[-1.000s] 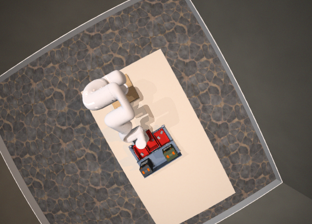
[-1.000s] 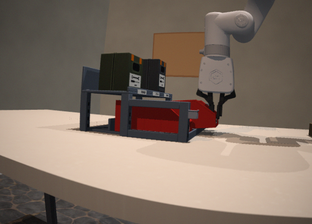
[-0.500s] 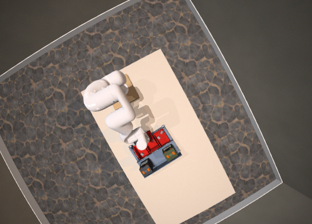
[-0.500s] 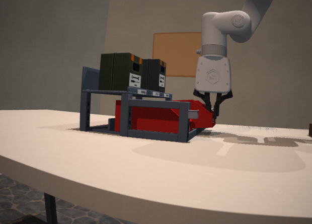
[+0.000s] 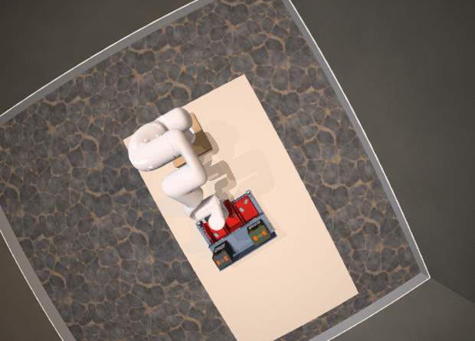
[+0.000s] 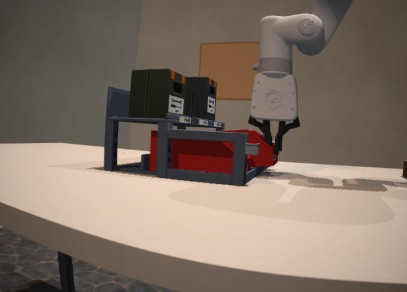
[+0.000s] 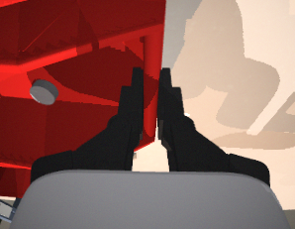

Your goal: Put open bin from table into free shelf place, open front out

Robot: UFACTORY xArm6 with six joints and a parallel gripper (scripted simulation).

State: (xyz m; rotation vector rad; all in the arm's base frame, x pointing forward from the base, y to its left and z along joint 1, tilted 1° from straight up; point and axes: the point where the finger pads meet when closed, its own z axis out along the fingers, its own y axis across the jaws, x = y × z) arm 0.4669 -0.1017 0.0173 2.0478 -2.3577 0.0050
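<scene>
My gripper is now 16 cm short of the shelf, 6 cm above it and 2 cm to the left of it. The rest, counted from my hand: black box 20 cm ahead, 15 cm to the right, 10 cm above; then green box 23 cm ahead, 9 cm above, 8 cm to the left.
</scene>
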